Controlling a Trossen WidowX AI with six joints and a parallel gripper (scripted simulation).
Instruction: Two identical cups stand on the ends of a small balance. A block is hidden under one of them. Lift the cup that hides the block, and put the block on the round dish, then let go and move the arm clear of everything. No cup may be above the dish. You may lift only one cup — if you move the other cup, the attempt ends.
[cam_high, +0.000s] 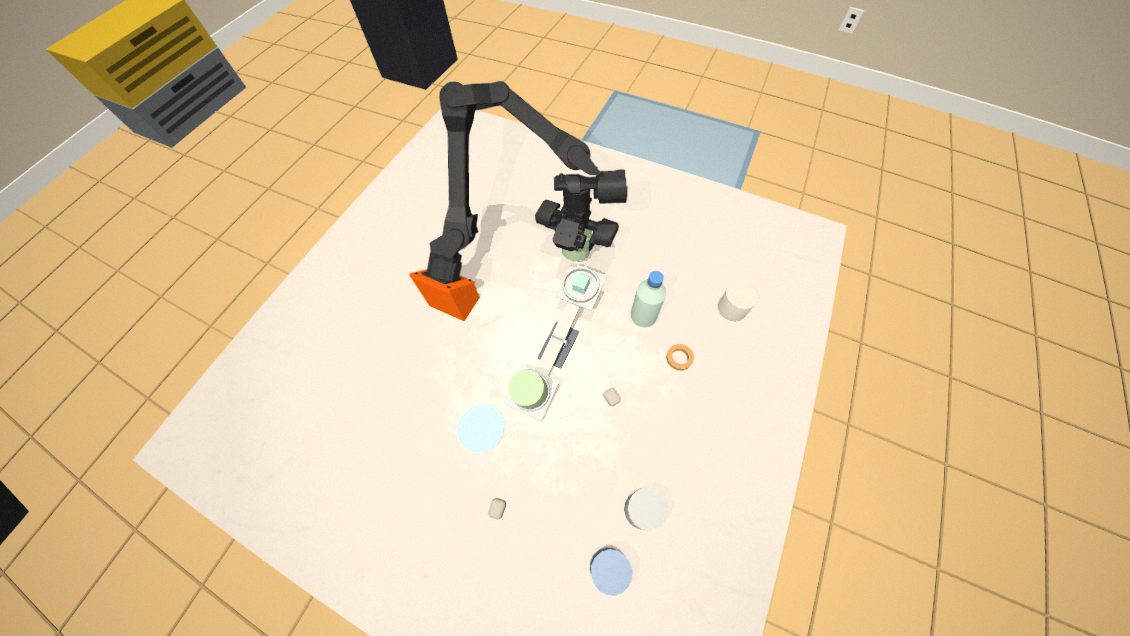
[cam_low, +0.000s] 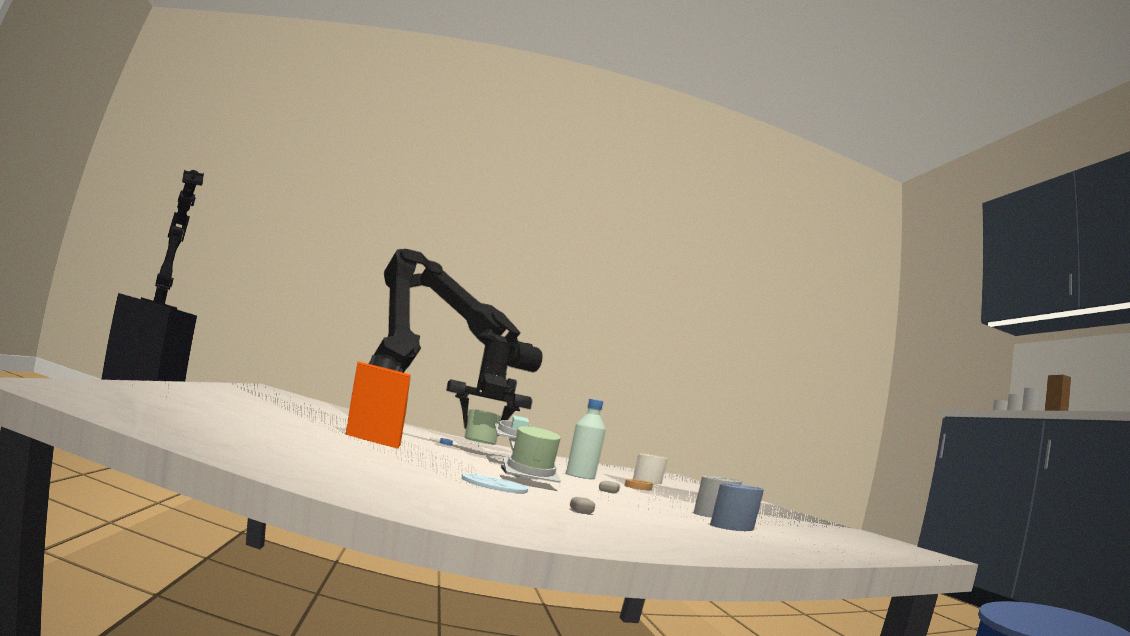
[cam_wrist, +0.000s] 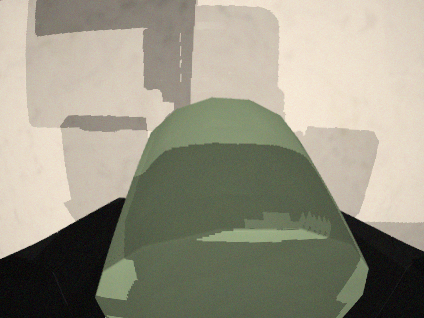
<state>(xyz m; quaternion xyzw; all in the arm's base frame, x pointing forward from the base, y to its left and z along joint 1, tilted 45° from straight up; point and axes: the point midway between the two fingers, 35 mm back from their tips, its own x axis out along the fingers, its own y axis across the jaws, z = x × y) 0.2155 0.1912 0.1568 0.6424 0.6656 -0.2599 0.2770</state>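
My gripper tip is 7 cm short of the pale teal block, 12 cm to the left of it and 4 cm below it. Round my gripper tip: blue disc 7 cm behind, 5 cm to the left, 4 cm below; cream cylinder 39 cm ahead, 3 cm to the left, 1 cm below; green bottle 22 cm ahead, 8 cm to the right, 6 cm above.
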